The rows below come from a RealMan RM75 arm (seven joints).
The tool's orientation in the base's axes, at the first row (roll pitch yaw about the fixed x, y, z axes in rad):
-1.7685 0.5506 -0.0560
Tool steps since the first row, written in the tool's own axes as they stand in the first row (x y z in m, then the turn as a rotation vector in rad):
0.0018 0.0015 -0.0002 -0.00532 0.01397 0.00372
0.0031 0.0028 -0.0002 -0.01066 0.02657 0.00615
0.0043 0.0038 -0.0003 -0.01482 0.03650 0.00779
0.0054 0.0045 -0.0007 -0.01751 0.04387 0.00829
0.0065 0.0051 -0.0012 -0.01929 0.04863 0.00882
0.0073 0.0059 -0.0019 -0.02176 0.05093 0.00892
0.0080 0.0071 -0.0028 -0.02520 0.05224 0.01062
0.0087 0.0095 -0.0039 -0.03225 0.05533 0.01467
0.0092 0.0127 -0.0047 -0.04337 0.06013 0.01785
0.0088 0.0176 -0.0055 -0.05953 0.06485 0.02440
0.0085 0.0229 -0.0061 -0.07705 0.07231 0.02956
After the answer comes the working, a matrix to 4 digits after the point.
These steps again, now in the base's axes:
0.0008 -0.0005 -0.0022 -0.01201 0.00158 -0.00951
0.0012 -0.0008 -0.0039 -0.02327 0.00212 -0.01765
0.0017 -0.0011 -0.0054 -0.03208 0.00227 -0.02405
0.0023 -0.0017 -0.0065 -0.03825 0.00165 -0.02888
0.0029 -0.0023 -0.0075 -0.04228 0.00146 -0.03202
0.0032 -0.0032 -0.0084 -0.04559 0.00130 -0.03267
0.0032 -0.0043 -0.0096 -0.04928 0.00292 -0.03225
0.0026 -0.0058 -0.0118 -0.05709 0.00672 -0.03182
0.0014 -0.0072 -0.0146 -0.06921 0.00958 -0.03054
-0.0015 -0.0088 -0.0184 -0.08575 0.01601 -0.02713
-0.0045 -0.0102 -0.0226 -0.10480 0.02068 -0.02506

The tool's axes in the first row as the columns of a matrix, in the base's axes (rounded; the answer above uses it unrounded):
0.8509 -0.5232 -0.0477
-0.0477 -0.1674 0.9847
-0.5232 -0.8356 -0.1674

